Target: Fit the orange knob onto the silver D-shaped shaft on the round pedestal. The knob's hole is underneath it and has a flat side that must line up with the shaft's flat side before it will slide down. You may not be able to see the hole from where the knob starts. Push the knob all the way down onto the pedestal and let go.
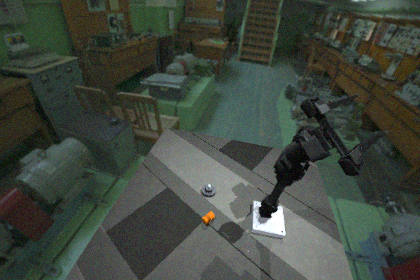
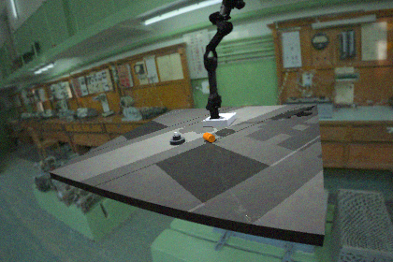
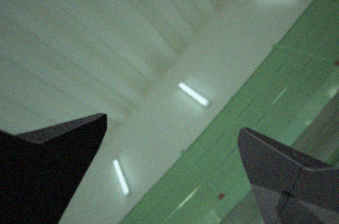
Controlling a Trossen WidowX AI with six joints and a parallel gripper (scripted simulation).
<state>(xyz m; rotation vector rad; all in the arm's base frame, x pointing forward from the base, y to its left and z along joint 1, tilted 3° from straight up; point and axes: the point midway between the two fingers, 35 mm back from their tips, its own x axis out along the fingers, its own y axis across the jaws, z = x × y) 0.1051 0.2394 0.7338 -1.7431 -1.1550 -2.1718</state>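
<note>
The orange knob is 26 cm ahead of my gripper tip, 19 cm to the right of it and 79 cm below it. From my gripper tip the other things lie so: silver shaft 25 cm ahead, 39 cm to the right, 78 cm below.
</note>
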